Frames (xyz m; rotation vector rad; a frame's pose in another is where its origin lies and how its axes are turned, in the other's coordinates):
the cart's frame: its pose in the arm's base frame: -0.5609 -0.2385 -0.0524 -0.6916 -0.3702 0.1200
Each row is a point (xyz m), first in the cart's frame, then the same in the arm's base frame.
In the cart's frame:
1: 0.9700 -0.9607 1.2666
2: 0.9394 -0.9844 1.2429
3: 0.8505 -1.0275 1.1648
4: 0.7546 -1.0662 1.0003
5: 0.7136 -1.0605 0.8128
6: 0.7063 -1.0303 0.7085
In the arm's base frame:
1: -0.1447 0.0079 1.7460
2: -0.1647 -0.0315 1.7355
3: -0.2187 -0.1318 1.6818
4: -0.2471 -0.2822 1.5620
5: -0.2153 -0.3998 1.4136
6: -0.1829 -0.4409 1.3182

